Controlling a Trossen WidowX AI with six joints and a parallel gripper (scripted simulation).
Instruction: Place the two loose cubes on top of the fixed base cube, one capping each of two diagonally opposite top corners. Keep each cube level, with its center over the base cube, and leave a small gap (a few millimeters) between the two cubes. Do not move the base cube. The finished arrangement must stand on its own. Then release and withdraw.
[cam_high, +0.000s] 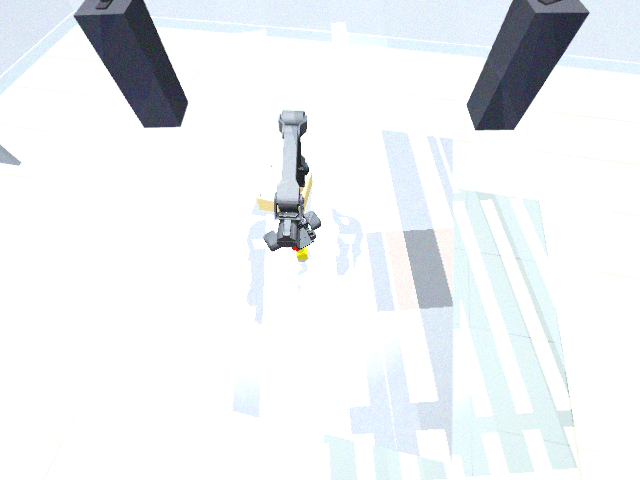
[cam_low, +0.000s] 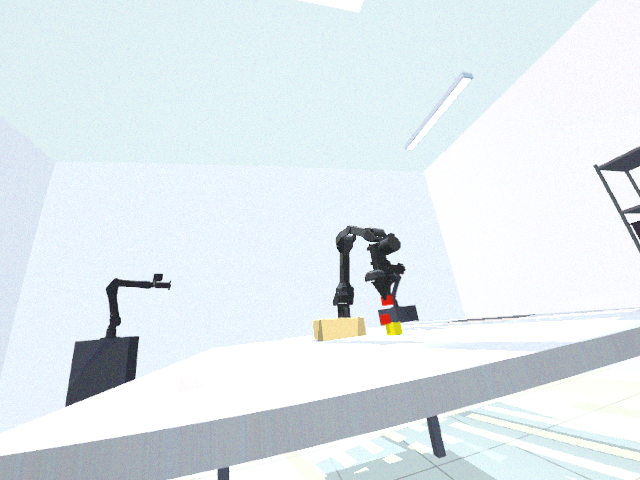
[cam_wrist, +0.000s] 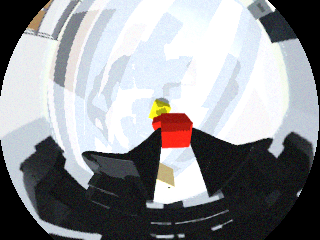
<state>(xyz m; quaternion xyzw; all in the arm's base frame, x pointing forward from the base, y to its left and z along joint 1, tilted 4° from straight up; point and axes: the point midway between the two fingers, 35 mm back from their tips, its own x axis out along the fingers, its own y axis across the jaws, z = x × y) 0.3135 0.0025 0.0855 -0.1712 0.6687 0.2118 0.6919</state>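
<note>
The yellow cube is 100 mm below my gripper tip, 20 mm to the left of it and 10 mm behind it.
</note>
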